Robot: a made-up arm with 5 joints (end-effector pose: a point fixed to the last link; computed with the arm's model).
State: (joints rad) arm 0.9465 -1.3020 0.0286 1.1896 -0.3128
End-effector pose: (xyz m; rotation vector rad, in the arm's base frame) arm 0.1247 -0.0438 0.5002 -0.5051 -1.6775 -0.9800
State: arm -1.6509 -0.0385 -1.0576 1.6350 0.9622
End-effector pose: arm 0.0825 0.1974 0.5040 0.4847 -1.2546 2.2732
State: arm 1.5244 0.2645 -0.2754 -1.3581 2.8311
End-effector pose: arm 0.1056 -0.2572 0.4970 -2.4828 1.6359 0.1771
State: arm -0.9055 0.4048 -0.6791 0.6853 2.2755
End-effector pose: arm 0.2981 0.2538 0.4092 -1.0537 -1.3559 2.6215
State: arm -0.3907 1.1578 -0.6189 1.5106 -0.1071
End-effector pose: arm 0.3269 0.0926 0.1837 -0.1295 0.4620 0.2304
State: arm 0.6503 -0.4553 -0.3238 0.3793 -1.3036
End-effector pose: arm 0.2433 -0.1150 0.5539 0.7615 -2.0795 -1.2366
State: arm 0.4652 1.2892 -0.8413 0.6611 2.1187
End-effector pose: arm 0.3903 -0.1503 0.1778 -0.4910 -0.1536 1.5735
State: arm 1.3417 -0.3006 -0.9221 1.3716 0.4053
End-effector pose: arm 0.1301 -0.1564 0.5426 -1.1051 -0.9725 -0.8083
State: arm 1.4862 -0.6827 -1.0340 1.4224 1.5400
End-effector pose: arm 0.0975 -0.0452 0.5712 -1.8588 -0.1529 0.0035
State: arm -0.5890 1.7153 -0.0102 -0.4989 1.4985
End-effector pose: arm 0.2438 0.0960 0.0415 -0.1817 -0.3958 2.0125
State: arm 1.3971 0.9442 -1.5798 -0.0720 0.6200
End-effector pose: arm 0.1506 -0.3243 0.4857 -1.9288 -1.2819 -0.4280
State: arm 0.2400 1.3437 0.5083 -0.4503 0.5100
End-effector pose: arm 0.2415 -0.0380 0.0858 -0.0582 -0.1591 0.2208
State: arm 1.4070 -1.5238 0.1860 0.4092 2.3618
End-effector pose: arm 0.0938 -0.0007 0.5357 -2.4339 0.7243 0.3697
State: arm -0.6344 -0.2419 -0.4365 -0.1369 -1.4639
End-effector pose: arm 0.2612 0.1187 0.5747 2.1327 -1.1576 -0.4093
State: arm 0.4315 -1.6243 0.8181 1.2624 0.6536
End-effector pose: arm 0.1731 -0.0380 0.3898 -0.5527 -0.9694 0.1550
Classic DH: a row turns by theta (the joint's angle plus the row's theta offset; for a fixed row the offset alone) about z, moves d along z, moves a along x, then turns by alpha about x. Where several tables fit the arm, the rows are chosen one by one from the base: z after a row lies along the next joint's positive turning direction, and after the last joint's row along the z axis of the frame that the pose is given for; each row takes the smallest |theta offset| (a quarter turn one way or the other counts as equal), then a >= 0, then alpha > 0; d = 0 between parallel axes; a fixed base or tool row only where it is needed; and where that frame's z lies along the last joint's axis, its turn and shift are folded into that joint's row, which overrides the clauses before.
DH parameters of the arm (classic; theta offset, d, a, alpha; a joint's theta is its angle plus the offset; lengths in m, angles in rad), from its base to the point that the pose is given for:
base (fixed): 0 0 0.096 3.1416
joint 1: 0 -0.3008 0.0444 1.5708
joint 2: -1.3272 0 0.1248 0
joint 3: 1.2889 0 0.1359 0
joint 4: -1.5325 -0.0023 0 1.5708
joint 5: -0.0487 -0.0822 0 0

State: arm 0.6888 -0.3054 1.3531 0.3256 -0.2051
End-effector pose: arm 0.1912 -0.0813 0.2297 -0.0442 -0.2002 -0.9394
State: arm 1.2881 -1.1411 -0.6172 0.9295 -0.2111
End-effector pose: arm 0.0860 0.0263 0.5717 -1.2420 -2.1989 -0.6867
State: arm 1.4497 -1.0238 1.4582 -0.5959 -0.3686
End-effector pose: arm 0.1134 -0.1622 0.3503 -0.9577 -1.6876 -1.3260
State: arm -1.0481 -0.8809 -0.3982 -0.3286 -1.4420
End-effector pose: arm 0.0986 -0.0001 0.6148 -2.9656 0.9219 -0.0126
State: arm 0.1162 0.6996 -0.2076 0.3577 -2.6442
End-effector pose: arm 0.4154 -0.0396 0.2528 0.9708 -0.2817 -2.6440
